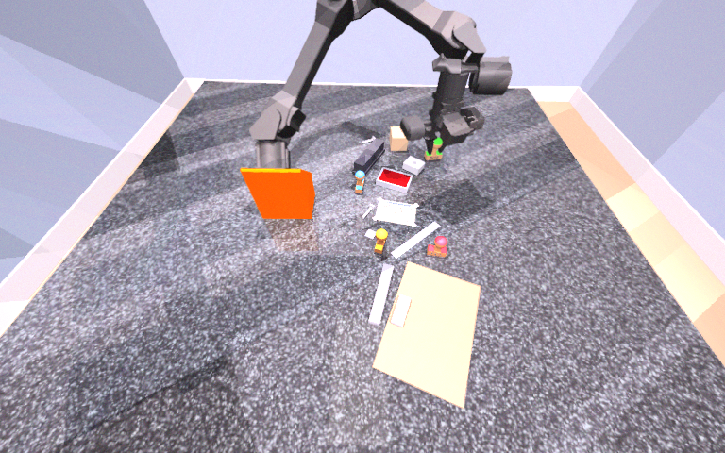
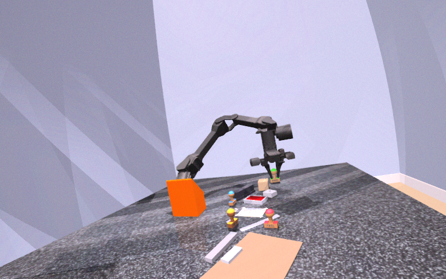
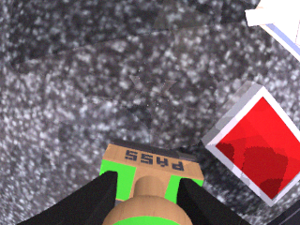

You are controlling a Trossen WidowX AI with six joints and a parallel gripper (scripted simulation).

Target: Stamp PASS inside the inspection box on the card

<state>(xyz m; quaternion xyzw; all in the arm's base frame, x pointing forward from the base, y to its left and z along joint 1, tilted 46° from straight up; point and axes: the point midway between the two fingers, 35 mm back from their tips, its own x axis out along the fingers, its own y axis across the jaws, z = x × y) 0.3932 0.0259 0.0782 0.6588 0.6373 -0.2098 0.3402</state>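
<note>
The small white box lies 3 cm behind my gripper tip, 5 cm to the left of it and 8 cm below it. The rest, counted from my gripper tip: red ink pad (10 cm behind, 9 cm below); white card (11 cm behind, 11 cm to the right, 9 cm below); green stamp (right at my gripper tip).
</note>
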